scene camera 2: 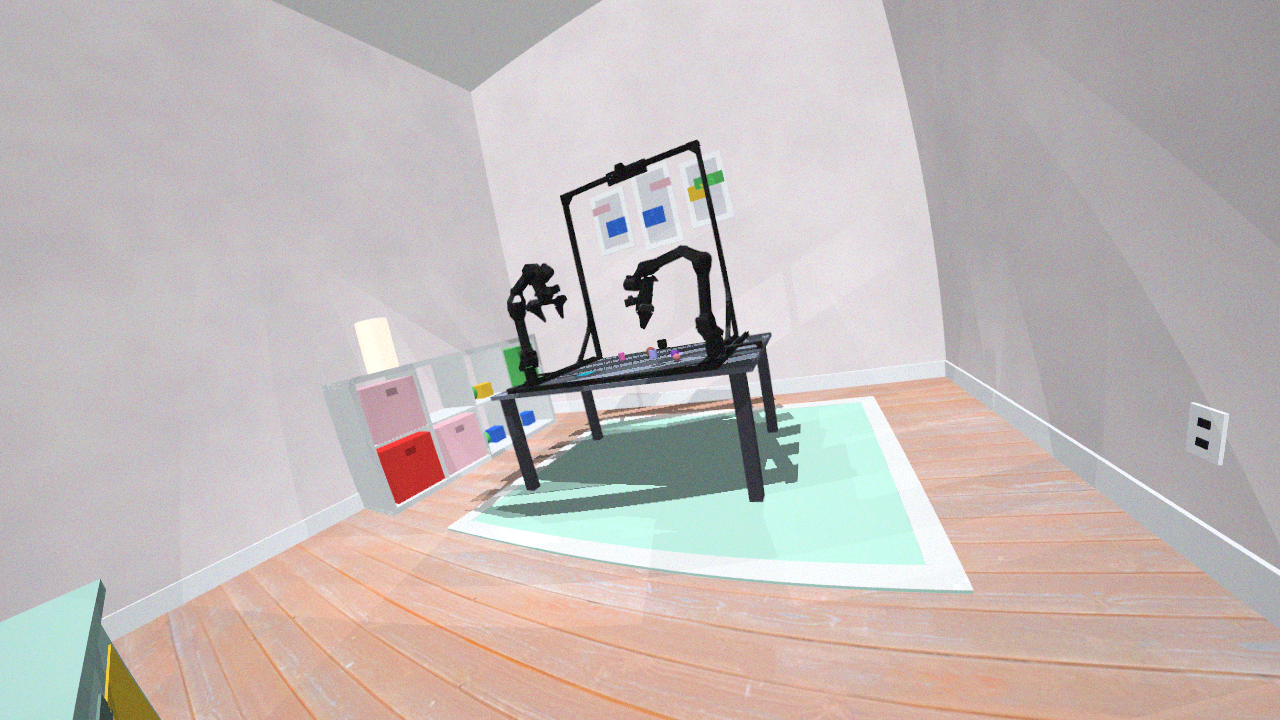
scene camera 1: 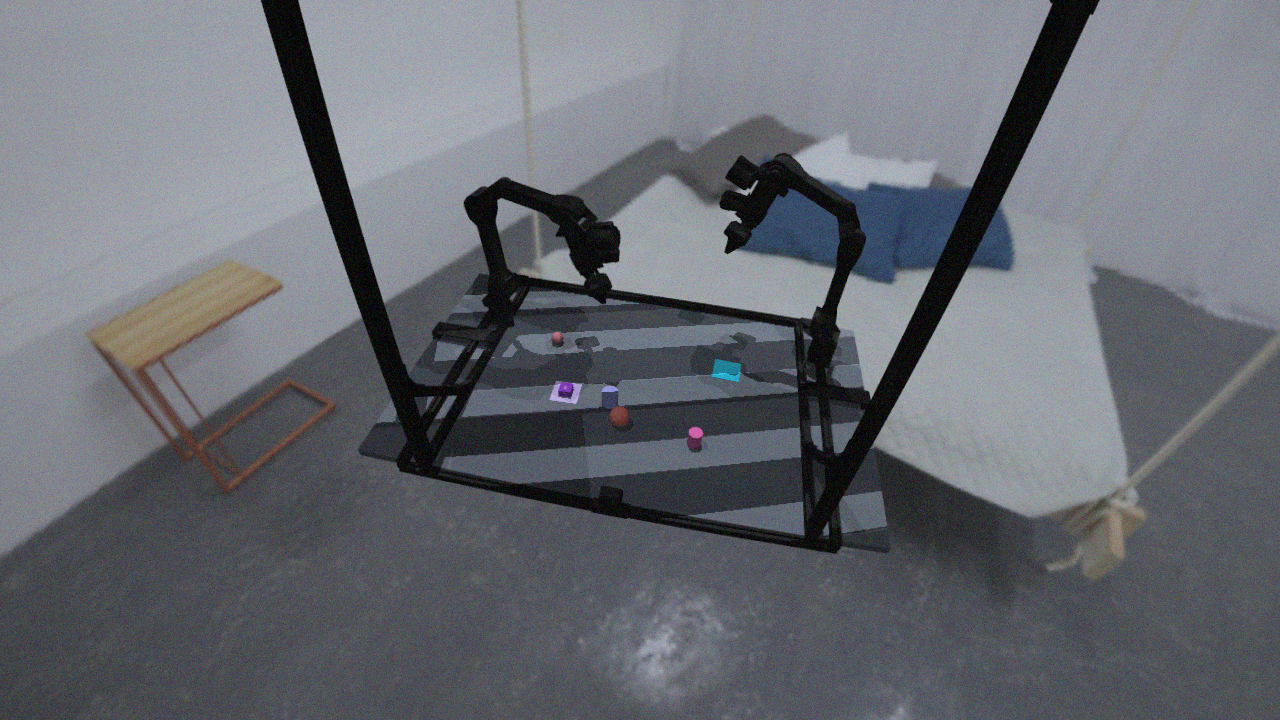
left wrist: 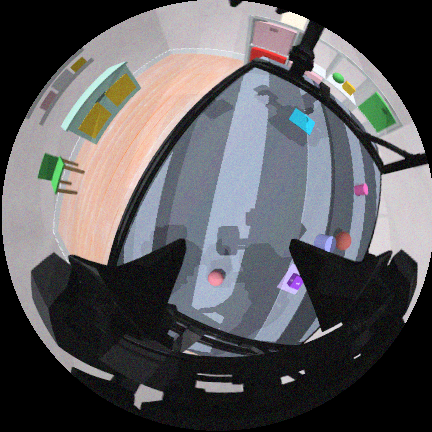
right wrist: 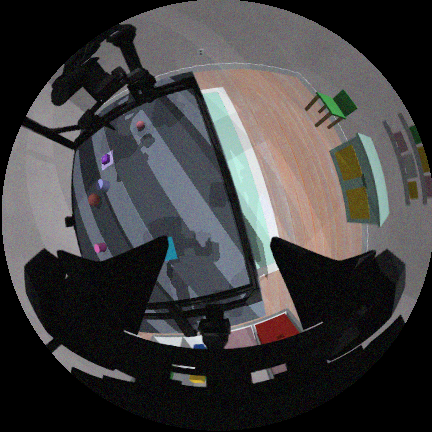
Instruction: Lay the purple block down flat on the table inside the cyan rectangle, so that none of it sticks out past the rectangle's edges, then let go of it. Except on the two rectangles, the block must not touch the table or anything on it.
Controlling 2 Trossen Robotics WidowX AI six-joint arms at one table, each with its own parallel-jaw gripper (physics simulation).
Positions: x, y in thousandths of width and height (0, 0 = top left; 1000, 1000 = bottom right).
Scene:
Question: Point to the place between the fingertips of the left gripper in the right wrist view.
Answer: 293, 270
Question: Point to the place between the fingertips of the right gripper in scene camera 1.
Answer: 571, 341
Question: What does the right gripper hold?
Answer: Nothing.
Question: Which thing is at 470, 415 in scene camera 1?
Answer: The left gripper.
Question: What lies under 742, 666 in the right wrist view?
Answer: The right gripper.

